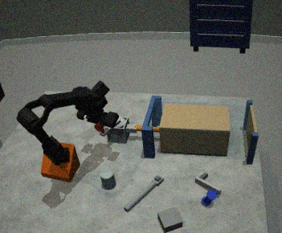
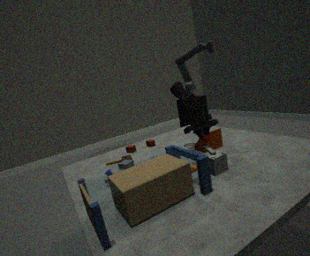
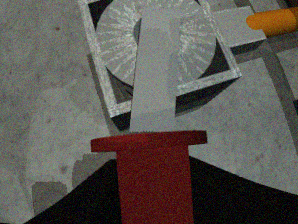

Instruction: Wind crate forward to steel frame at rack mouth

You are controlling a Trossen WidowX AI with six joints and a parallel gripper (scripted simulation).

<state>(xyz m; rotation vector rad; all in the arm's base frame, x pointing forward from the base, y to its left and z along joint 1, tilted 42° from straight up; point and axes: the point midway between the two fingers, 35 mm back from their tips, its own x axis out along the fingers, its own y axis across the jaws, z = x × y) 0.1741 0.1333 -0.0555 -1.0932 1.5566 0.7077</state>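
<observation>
My gripper tip is 30 mm above the winch handle with red knob, 20 mm to the right of it and 10 mm short of it. Round my gripper tip: red handle (20 mm to the right, 10 mm behind); then grey block (420 mm to the right, 290 mm ahead, 120 mm below); then grey winch (100 mm below, 70 mm to the left, 30 mm ahead).
</observation>
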